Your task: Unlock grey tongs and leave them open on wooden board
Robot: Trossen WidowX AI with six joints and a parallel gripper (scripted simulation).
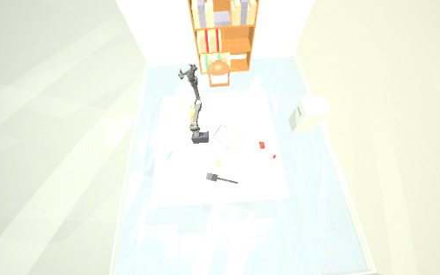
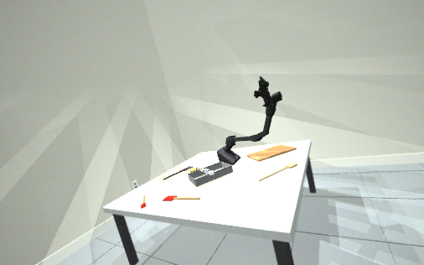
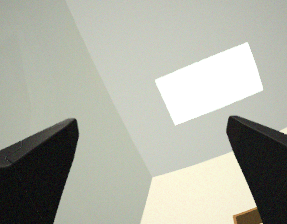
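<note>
The yellow lock piece is 380 mm ahead of my gripper tip, 490 mm to the right of it and 570 mm below it. Round my gripper tip: wooden board 110 mm behind, 80 mm to the right, 630 mm below; red spatula 730 mm ahead, 420 mm to the right, 630 mm below; grey roasting tin 380 mm ahead, 400 mm to the right, 610 mm below.
</note>
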